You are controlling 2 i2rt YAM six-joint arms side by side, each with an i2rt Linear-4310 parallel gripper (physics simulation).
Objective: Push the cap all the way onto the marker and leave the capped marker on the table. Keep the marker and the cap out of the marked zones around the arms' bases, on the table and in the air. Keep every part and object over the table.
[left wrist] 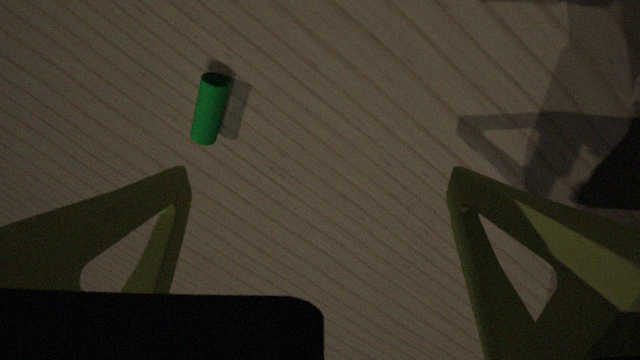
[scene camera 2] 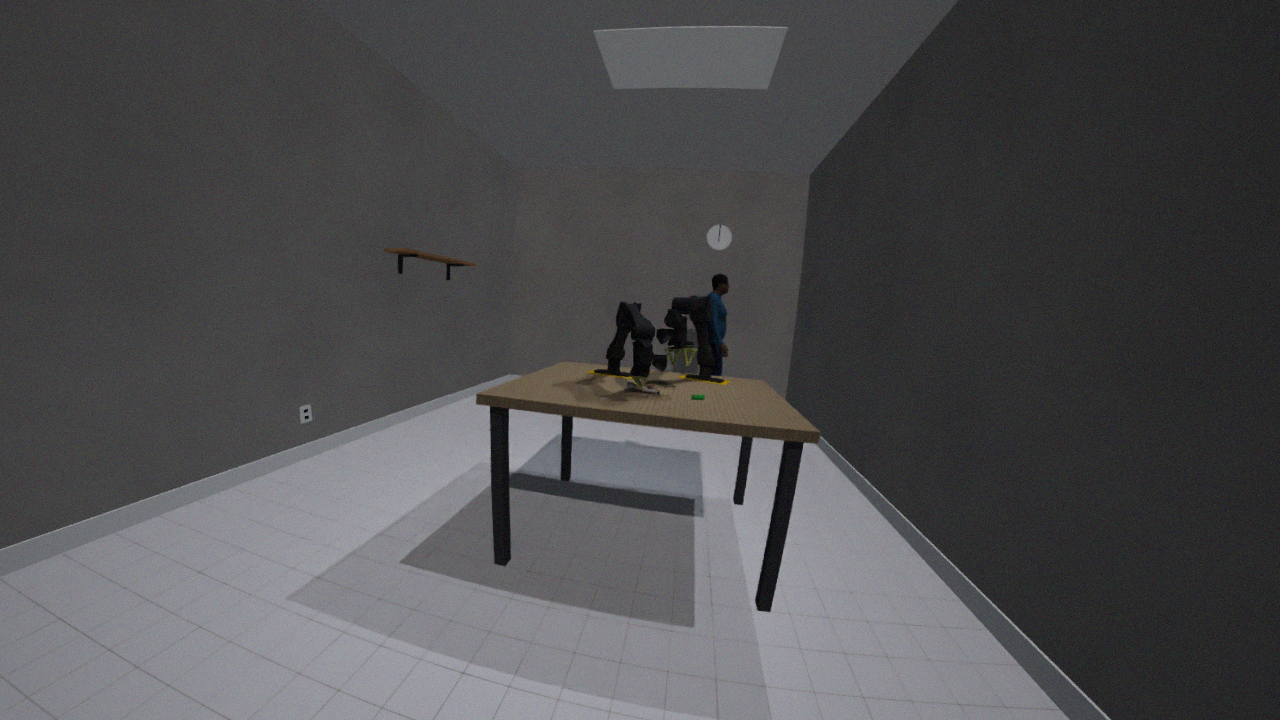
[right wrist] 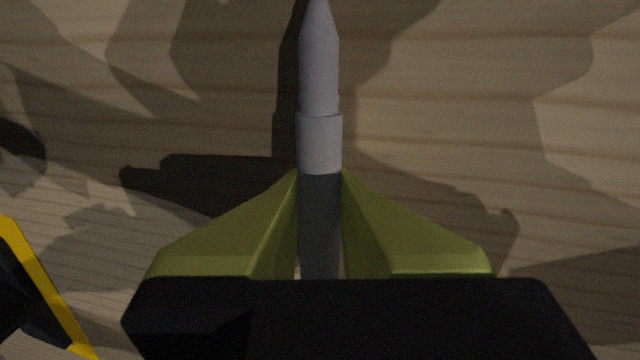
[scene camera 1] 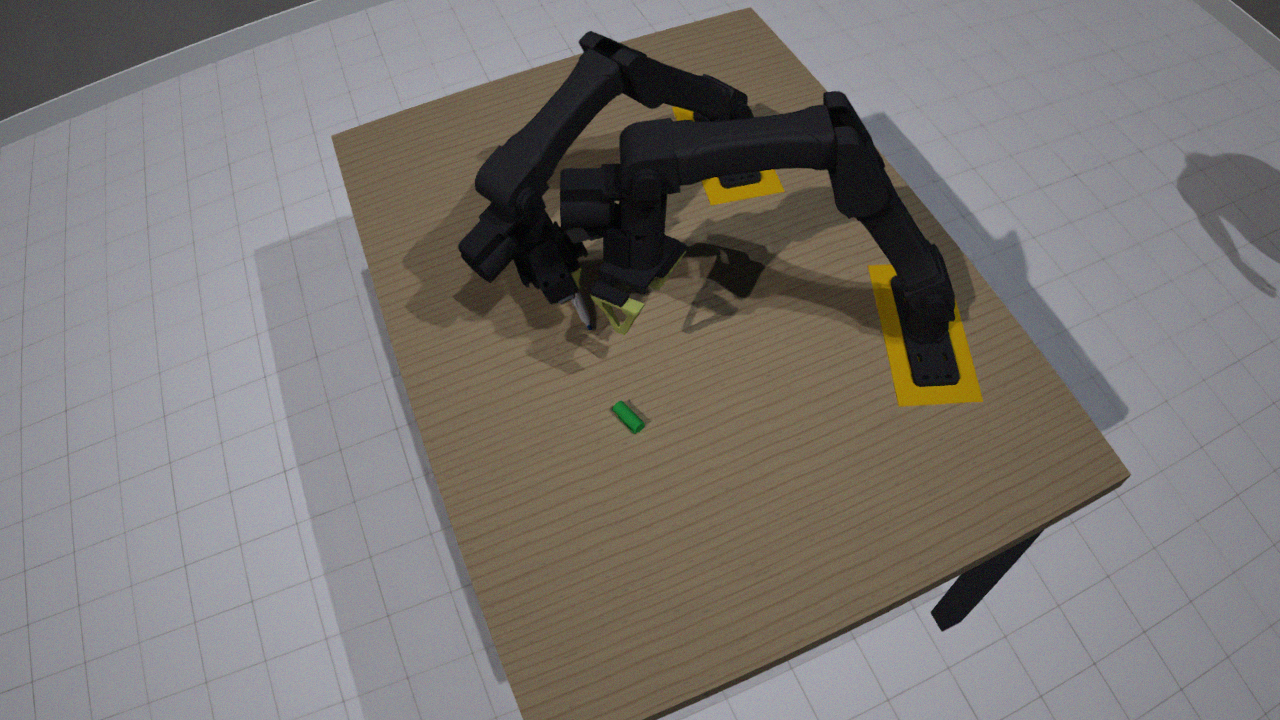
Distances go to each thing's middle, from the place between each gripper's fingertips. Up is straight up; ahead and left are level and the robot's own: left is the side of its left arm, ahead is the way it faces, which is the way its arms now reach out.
I see my right gripper 1 cm to the right of the grey marker [right wrist: 318, 125] and 1 cm below it. Also, from my right hand: green cap [left wrist: 213, 88]: 23 cm to the left, 5 cm ahead, 1 cm below.
Right now my left hand is 110 mm above the green cap, 70 mm to the right of it and 70 mm short of it. Round my left hand: grey marker 150 mm to the right, 100 mm below, 20 mm ahead.
